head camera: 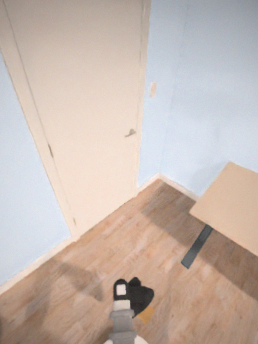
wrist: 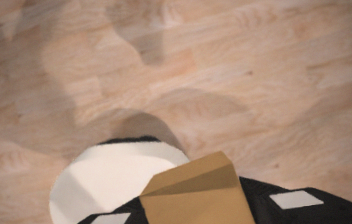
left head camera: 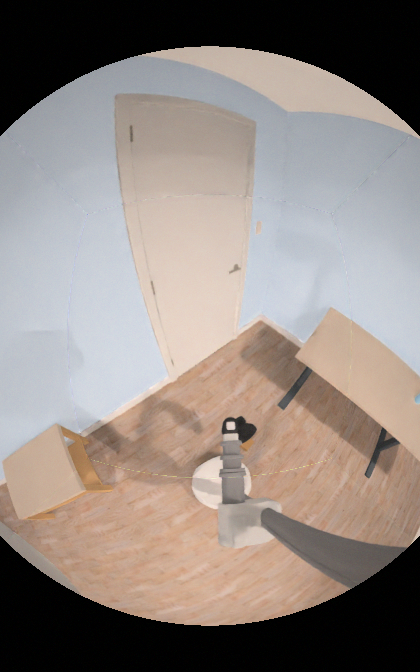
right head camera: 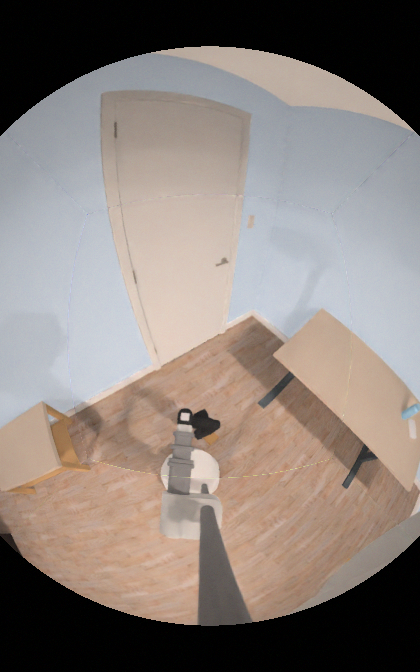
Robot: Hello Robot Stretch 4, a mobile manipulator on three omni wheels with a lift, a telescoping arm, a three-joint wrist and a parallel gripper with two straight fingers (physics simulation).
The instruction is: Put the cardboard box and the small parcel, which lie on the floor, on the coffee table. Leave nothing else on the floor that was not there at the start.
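Places are measured from the robot's base along level axes (x ahead, y left, z up), in centimetres.
Pixels of known places: gripper, fingertip midpoint: (wrist: 199, 198).
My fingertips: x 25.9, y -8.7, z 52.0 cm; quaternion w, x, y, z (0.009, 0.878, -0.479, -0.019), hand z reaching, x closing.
Behind a point stands the place of what it marks.
My gripper (head camera: 140, 301) (left head camera: 243, 432) (right head camera: 206, 428) (wrist: 199, 198) @[x 25.9, y -8.7, z 52.1 cm] is shut on a brown cardboard box (head camera: 146, 314) @[x 22.7, y -11.2, z 56.3 cm] (left head camera: 247, 444) (right head camera: 211, 439) (wrist: 200, 212) @[x 26.7, y -8.4, z 56.2 cm]. In the wrist view the box is between the two black fingers, raised above the floor. A long light-topped table (head camera: 232, 200) @[x 75.6, y -78.6, z 69.2 cm] (left head camera: 360, 365) (right head camera: 345, 370) on dark legs stands at the right, apart from the gripper. A smaller light-topped table (left head camera: 42, 470) (right head camera: 25, 450) with orange wooden legs stands at the left. I cannot tell for certain which is the coffee table. The small parcel does not show.
My round white base (left head camera: 205, 472) (right head camera: 207, 465) (wrist: 110, 175) @[x 9.7, y 7.2, z 18.7 cm] is below the arm. A blue object (right head camera: 410, 411) and a pale flat one (right head camera: 412, 429) lie on the long table's far end. A closed door (head camera: 90, 110) @[x 116.9, y 15.5, z 116.5 cm] (left head camera: 195, 240) (right head camera: 180, 235) and blue walls bound the floor ahead.
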